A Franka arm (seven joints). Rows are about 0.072 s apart.
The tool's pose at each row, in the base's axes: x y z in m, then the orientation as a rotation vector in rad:
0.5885 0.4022 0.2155 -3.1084 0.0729 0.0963
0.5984 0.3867 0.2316 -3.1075 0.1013 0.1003
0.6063 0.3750 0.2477 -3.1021 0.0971 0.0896
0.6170 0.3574 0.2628 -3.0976 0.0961 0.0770
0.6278 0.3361 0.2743 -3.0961 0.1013 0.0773
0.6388 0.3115 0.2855 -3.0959 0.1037 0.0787
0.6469 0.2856 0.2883 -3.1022 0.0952 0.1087
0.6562 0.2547 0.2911 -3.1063 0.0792 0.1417
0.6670 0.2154 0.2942 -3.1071 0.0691 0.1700
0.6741 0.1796 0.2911 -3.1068 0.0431 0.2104
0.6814 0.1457 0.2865 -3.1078 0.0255 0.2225
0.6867 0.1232 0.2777 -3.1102 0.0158 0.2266
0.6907 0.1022 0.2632 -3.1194 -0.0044 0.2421
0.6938 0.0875 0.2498 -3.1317 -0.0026 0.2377
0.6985 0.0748 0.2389 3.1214 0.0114 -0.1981
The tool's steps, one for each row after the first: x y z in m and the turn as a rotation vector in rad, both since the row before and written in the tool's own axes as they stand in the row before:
0.0096 0.0145 -0.0172 0.0005 -0.0023 0.0183
0.0076 0.0107 -0.0169 0.0060 0.0065 -0.0029
0.0109 0.0163 -0.0163 0.0051 0.0079 -0.0008
0.0115 0.0201 -0.0129 0.0014 -0.0002 0.0034
0.0120 0.0233 -0.0128 0.0001 -0.0009 0.0016
0.0096 0.0252 -0.0043 -0.0077 -0.0191 -0.0050
0.0109 0.0301 -0.0046 -0.0060 -0.0211 -0.0098
0.0124 0.0386 -0.0054 -0.0027 -0.0182 -0.0061
0.0089 0.0355 0.0012 -0.0032 -0.0261 -0.0162
0.0087 0.0338 0.0026 -0.0025 -0.0078 -0.0111
0.0068 0.0226 0.0073 -0.0031 -0.0026 -0.0060
0.0062 0.0213 0.0133 -0.0113 -0.0096 -0.0120
0.0051 0.0149 0.0126 -0.0118 0.0034 0.0021
0.0063 0.0127 0.0101 -0.0152 0.0247 -0.0045

